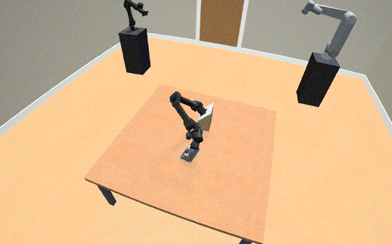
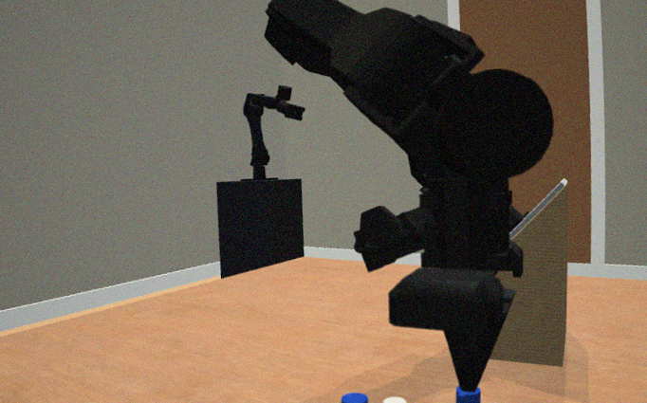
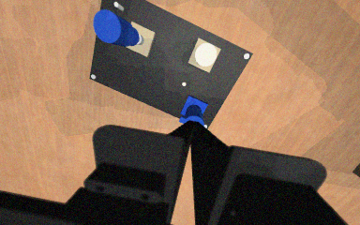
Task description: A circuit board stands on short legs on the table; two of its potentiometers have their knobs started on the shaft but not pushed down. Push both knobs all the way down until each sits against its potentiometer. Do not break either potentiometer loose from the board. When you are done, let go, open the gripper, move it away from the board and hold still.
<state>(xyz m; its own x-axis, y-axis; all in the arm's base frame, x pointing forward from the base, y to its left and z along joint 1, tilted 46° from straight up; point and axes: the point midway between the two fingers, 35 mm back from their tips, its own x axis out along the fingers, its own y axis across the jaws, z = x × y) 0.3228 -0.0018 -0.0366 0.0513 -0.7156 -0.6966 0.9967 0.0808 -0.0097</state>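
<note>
The blue knob lies 70 mm ahead of my gripper tip, 60 mm to the right of it and 10 mm below it.
</note>
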